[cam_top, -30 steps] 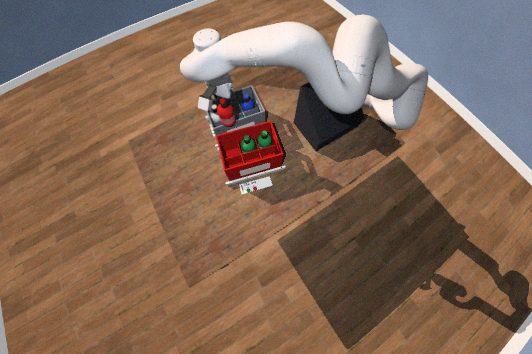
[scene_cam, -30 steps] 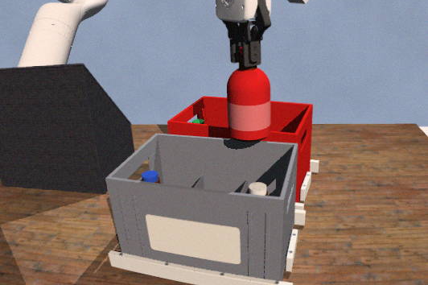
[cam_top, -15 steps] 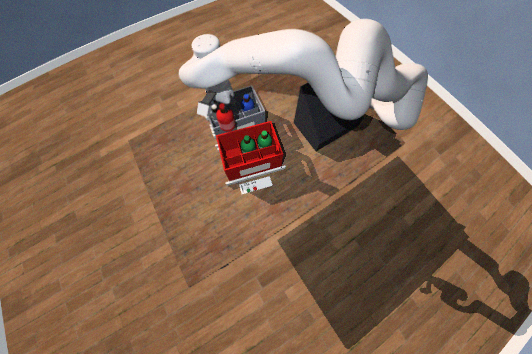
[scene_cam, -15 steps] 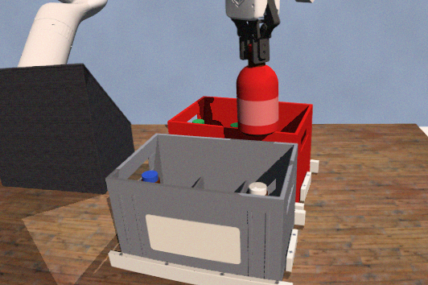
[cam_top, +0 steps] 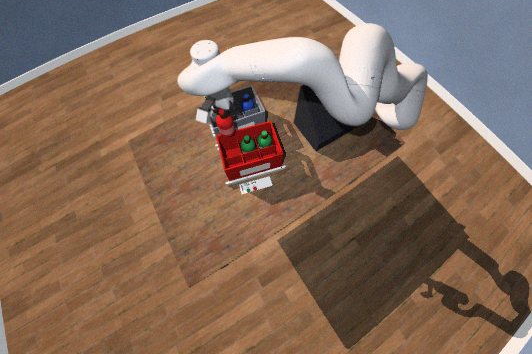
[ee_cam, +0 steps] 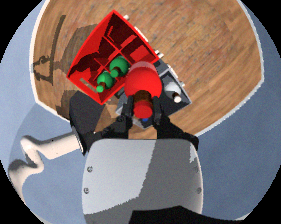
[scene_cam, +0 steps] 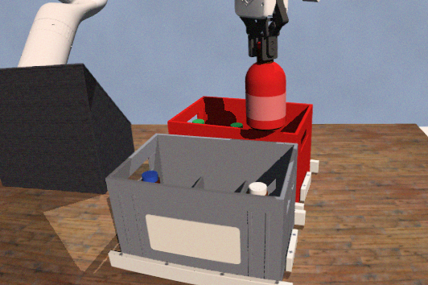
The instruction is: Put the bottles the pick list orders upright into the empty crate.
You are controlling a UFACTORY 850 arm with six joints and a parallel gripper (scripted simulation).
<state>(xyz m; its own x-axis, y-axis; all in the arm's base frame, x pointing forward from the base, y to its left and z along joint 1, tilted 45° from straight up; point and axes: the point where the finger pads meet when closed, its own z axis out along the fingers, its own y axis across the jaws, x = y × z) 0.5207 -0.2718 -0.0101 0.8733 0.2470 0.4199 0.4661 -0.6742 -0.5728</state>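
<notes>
Now: hand 7 cm above the red-capped bottle. From my hand the other things lie so: grey crate: 25 cm below, 11 cm to the right, 10 cm behind; red crate: 25 cm below, 12 cm to the left, 3 cm behind; green-capped bottle: 25 cm below, 8 cm to the left, 5 cm behind.
</notes>
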